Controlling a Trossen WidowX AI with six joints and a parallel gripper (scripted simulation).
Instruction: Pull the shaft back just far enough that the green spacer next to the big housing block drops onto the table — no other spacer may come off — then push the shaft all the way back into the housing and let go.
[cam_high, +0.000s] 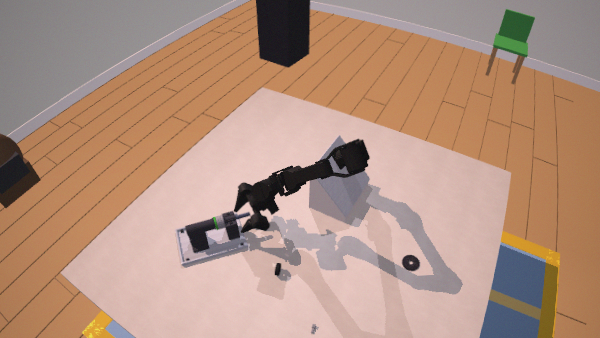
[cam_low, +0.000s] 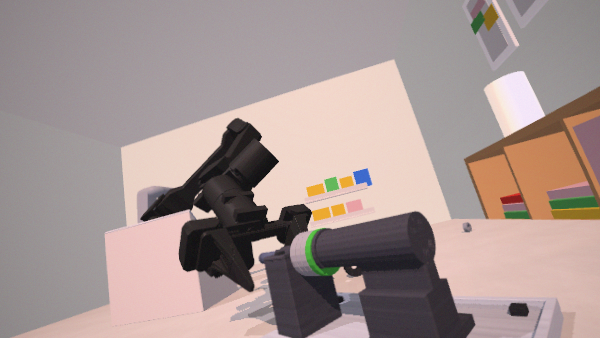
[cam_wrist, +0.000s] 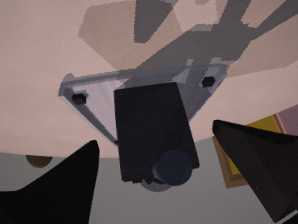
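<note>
Now: the shaft 3 cm ahead of my gripper tip, 3 cm to the right of it and 2 cm above it. Round my gripper tip: green spacer: 6 cm ahead, 4 cm to the right, 2 cm above; dark ring: 5 cm ahead, 20 cm to the left, 4 cm below.
</note>
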